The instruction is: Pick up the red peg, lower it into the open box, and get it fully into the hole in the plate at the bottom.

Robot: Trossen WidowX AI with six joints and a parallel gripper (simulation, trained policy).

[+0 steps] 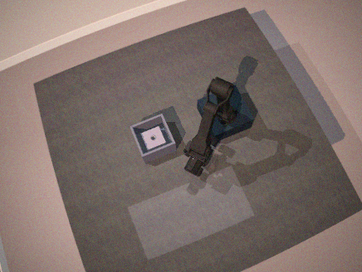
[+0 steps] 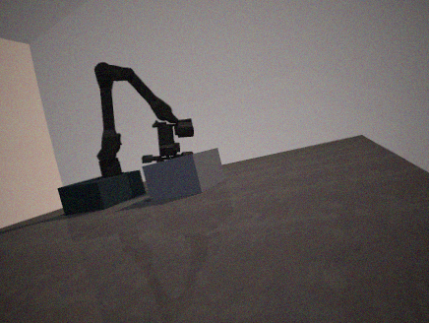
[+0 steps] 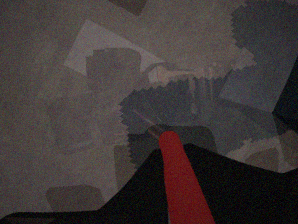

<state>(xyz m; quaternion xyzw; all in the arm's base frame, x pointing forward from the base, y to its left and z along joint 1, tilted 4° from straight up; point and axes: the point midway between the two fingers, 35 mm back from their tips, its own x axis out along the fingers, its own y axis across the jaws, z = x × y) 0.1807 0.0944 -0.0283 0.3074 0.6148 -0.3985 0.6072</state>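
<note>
My gripper tip is now 160 mm short of the grey box and 190 mm to the left of it. Also, from my gripper tip: red peg (20 mm above).
</note>
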